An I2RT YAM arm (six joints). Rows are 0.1 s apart.
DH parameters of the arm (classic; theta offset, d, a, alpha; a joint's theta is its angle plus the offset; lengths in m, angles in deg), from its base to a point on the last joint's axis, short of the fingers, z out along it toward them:
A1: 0 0.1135 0.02 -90
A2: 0 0 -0.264 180
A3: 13.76 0 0.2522 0
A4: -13.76 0 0.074 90
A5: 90 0 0 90
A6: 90 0.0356 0 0
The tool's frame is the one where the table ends.
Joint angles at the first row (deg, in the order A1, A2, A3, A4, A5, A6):
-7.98 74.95 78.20 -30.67 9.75 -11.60
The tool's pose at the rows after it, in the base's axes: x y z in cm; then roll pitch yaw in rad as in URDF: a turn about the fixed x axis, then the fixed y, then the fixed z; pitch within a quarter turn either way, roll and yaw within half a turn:
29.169, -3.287, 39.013, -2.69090, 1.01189, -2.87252
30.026, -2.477, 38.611, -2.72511, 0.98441, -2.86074
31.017, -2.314, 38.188, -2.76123, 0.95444, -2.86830
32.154, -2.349, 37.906, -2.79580, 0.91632, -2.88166
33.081, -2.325, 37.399, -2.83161, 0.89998, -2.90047
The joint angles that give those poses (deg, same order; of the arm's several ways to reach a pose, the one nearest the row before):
-5.49 76.05 79.13 -31.87 7.73 -11.01
-3.91 77.96 80.35 -33.04 6.87 -10.99
-3.61 80.36 82.04 -34.33 5.77 -11.05
-3.65 83.36 84.83 -36.55 4.82 -11.20
-3.60 85.45 86.00 -36.94 3.88 -10.75

